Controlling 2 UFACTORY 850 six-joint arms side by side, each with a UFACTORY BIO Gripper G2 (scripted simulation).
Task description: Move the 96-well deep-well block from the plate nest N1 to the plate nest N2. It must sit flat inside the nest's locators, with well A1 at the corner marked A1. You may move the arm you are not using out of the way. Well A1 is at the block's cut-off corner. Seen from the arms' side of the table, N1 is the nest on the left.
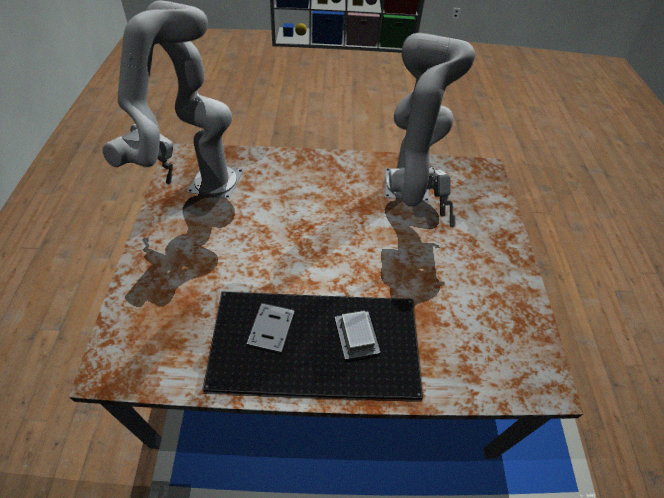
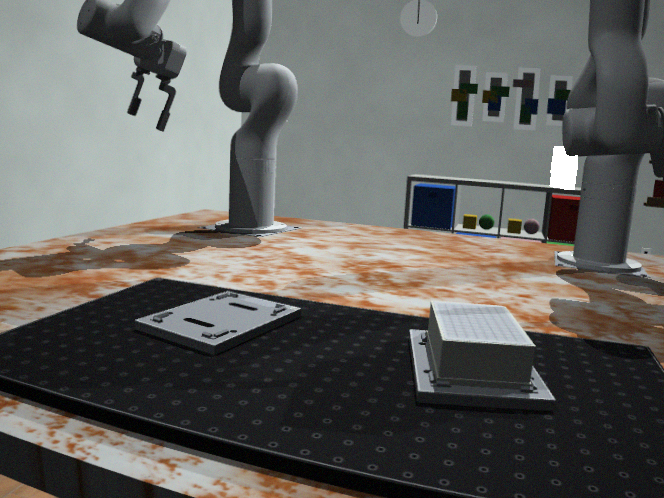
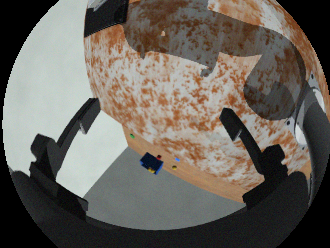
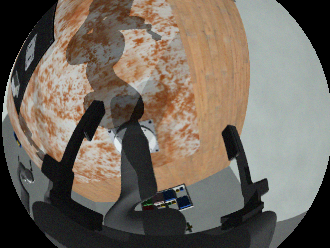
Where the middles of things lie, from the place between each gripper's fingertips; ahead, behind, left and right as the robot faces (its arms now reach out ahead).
Labels:
Now: left hand 42 cm short of the white deep-well block point(image 1: 357, 331), 35 cm to the left of it and 14 cm above it. Round my left hand: nest N2 point(image 2: 218, 312): 64 cm to the right, 39 cm ahead, 16 cm below; nest N1 point(image 2: 422, 354): 42 cm ahead, 35 cm to the right, 16 cm below.
My right hand is 510 mm short of the nest N2, 470 mm to the right of it and 260 mm above it. Round my right hand: white deep-well block (540 mm ahead, 760 mm to the left, 240 mm below); nest N1 (540 mm ahead, 760 mm to the left, 260 mm below).

